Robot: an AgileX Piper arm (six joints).
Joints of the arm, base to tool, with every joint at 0 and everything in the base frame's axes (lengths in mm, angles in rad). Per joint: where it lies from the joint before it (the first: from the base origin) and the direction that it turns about. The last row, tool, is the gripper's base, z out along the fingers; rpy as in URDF.
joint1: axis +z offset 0 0 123
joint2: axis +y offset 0 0 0
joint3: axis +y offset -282.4 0 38.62
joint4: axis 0.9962 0 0.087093 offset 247.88 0 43.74
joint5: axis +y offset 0 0 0
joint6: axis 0.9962 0 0.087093 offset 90.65 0 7.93
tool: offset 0 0 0 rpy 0 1.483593 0
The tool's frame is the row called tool.
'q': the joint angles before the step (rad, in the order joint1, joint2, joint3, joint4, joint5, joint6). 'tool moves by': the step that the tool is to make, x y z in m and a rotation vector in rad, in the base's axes. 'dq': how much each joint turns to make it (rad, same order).
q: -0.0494, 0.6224, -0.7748, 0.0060, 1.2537, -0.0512
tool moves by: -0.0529, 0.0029, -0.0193, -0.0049, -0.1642, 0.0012
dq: 0.0005, -0.2916, 0.1198, 0.0031, 0.0076, 0.0004
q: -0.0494, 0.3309, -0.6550, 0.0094, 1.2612, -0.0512
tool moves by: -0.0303, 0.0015, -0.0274, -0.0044, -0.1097, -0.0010
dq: 0.0000, -0.2221, 0.1058, 0.0000, 0.0065, 0.0015
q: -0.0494, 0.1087, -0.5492, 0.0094, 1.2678, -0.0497
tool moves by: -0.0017, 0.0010, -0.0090, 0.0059, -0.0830, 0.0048
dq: 0.0001, -0.0661, 0.0482, 0.0110, -0.0648, 0.0001
